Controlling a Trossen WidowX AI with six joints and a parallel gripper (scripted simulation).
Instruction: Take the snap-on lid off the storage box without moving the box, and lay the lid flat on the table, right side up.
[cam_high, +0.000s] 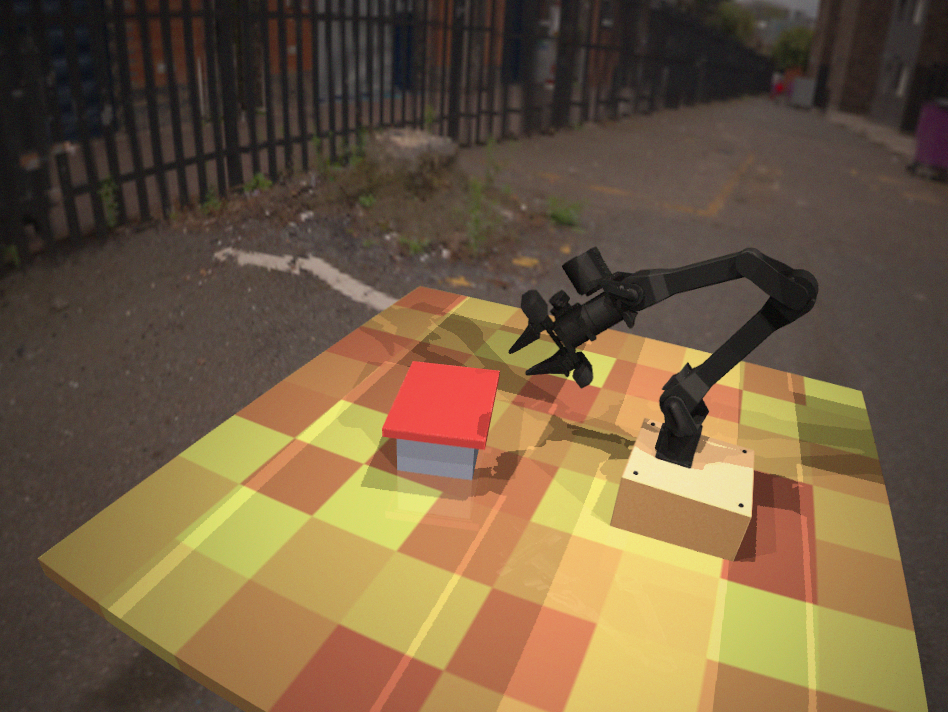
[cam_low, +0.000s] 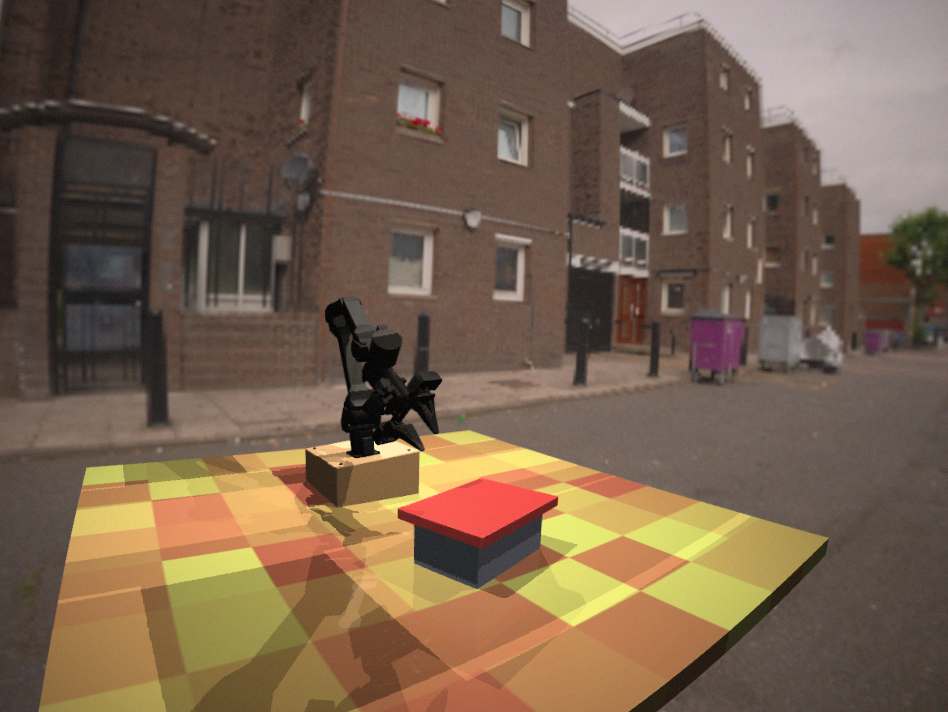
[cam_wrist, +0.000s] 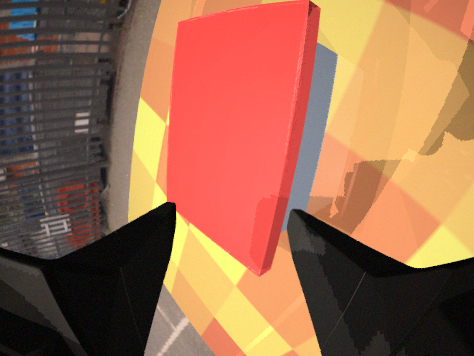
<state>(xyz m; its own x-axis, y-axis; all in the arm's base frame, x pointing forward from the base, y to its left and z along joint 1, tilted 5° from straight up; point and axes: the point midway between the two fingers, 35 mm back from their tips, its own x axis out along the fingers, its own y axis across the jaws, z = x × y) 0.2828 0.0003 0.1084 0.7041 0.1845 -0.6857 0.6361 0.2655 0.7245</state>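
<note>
My gripper tip is 12 cm short of the red lid, 4 cm to the right of it and 9 cm above it. The rest, counted from my gripper tip: grey-blue storage box: 12 cm ahead, 4 cm to the left, 14 cm below.
</note>
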